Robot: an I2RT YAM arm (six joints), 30 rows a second.
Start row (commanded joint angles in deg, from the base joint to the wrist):
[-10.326, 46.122, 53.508, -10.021, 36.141, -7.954]
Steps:
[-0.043, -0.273, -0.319, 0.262, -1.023, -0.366]
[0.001, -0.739, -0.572, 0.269, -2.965, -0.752]
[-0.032, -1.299, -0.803, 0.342, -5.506, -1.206]
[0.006, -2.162, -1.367, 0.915, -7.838, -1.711]
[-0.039, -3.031, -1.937, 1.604, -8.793, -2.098]
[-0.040, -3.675, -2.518, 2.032, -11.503, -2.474]
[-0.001, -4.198, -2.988, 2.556, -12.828, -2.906]
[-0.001, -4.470, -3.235, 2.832, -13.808, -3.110]
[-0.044, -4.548, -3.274, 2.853, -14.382, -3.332]
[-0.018, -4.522, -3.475, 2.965, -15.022, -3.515]
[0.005, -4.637, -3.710, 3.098, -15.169, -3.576]
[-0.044, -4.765, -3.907, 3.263, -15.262, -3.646]
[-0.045, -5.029, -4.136, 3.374, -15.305, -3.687]
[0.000, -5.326, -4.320, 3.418, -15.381, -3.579]
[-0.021, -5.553, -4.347, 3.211, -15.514, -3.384]
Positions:
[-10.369, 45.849, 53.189, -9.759, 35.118, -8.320]
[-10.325, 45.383, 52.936, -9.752, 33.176, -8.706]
[-10.358, 44.823, 52.705, -9.679, 30.635, -9.160]
[-10.320, 43.960, 52.141, -9.106, 28.303, -9.665]
[-10.365, 43.091, 51.571, -8.417, 27.348, -10.052]
[-10.366, 42.447, 50.990, -7.989, 24.638, -10.428]
[-10.327, 41.924, 50.520, -7.465, 23.313, -10.860]
[-10.327, 41.652, 50.273, -7.189, 22.333, -11.064]
[-10.370, 41.574, 50.234, -7.168, 21.759, -11.286]
[-10.344, 41.600, 50.033, -7.056, 21.119, -11.469]
[-10.321, 41.485, 49.798, -6.923, 20.972, -11.530]
[-10.370, 41.357, 49.601, -6.758, 20.879, -11.600]
[-10.371, 41.093, 49.372, -6.647, 20.836, -11.641]
[-10.326, 40.796, 49.188, -6.603, 20.760, -11.533]
[-10.347, 40.569, 49.161, -6.810, 20.627, -11.338]

